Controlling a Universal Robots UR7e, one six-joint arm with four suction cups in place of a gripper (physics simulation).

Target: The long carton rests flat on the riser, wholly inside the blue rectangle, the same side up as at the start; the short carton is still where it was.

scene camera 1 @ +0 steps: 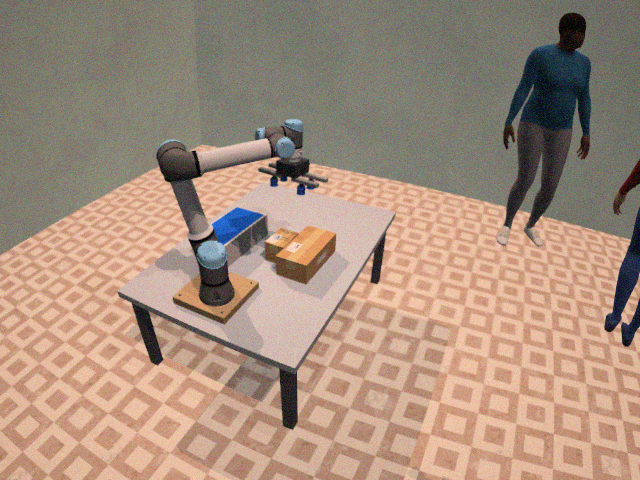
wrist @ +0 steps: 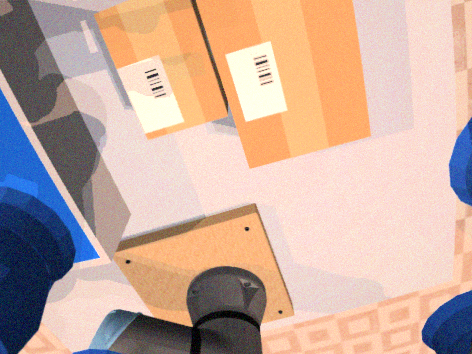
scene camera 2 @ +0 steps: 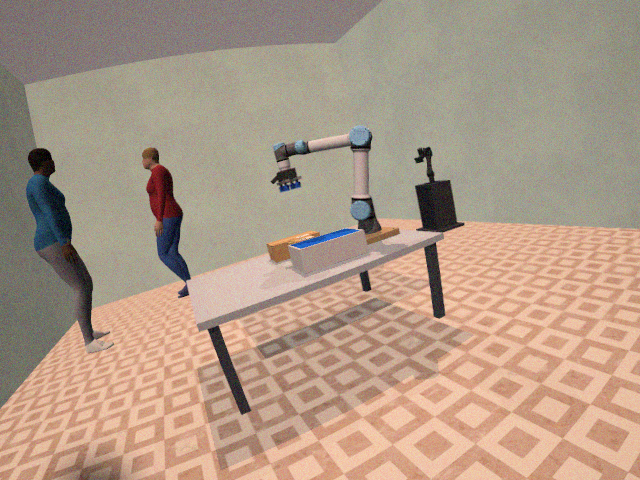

Observation:
My suction head [wrist: 44, 249] carries nothing. A long carton [scene camera 1: 300, 260], a riser [scene camera 2: 318, 252] and a short carton [wrist: 166, 64] rest on the table.
The riser also shows in scene camera 1 [scene camera 1: 239, 229] and in the wrist view [wrist: 56, 159]. The long carton also shows in the wrist view [wrist: 295, 85].

